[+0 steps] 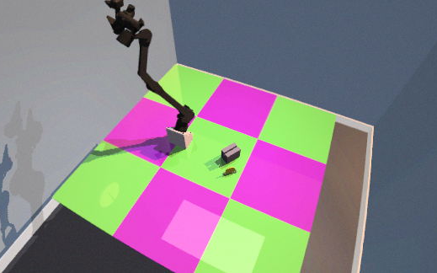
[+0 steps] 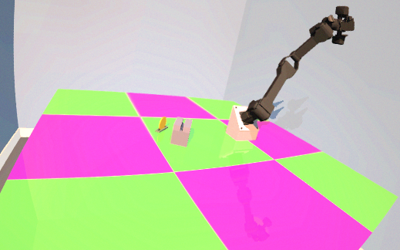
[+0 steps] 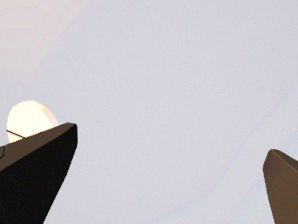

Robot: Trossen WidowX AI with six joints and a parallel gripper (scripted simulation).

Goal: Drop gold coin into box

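The gold coin lies 770 mm ahead of my gripper tip, 650 mm below it and 290 mm to the right of it.
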